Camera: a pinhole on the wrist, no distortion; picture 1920 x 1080 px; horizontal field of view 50.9 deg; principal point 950.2 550.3 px. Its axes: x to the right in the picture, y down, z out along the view. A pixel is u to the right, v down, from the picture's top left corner.
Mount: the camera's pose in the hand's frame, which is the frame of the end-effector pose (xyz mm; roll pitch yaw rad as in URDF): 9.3 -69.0 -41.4 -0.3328 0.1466 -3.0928
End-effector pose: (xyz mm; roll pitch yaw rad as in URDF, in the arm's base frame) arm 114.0 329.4 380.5 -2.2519 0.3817 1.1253
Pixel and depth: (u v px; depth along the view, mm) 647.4 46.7 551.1
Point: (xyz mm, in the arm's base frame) -359.9 467.2 152.3
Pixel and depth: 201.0 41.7 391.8
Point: -195.0 509.3 195.5
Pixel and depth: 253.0 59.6 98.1
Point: 40.5 402.4 389.0
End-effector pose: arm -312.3 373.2 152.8 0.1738 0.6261 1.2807
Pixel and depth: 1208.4 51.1 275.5
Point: -160.5 402.5 363.5
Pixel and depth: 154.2 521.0 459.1
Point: 45.2 606.8 379.0
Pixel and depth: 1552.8 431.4 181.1
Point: -175.6 337.0 273.7
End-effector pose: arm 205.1 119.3 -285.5 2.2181 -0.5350 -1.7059
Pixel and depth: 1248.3 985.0 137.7
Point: 223.8 56.1 -435.6
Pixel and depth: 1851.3 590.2 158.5
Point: 204.5 106.4 -463.6
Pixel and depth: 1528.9 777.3 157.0
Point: 209.8 78.0 -456.8
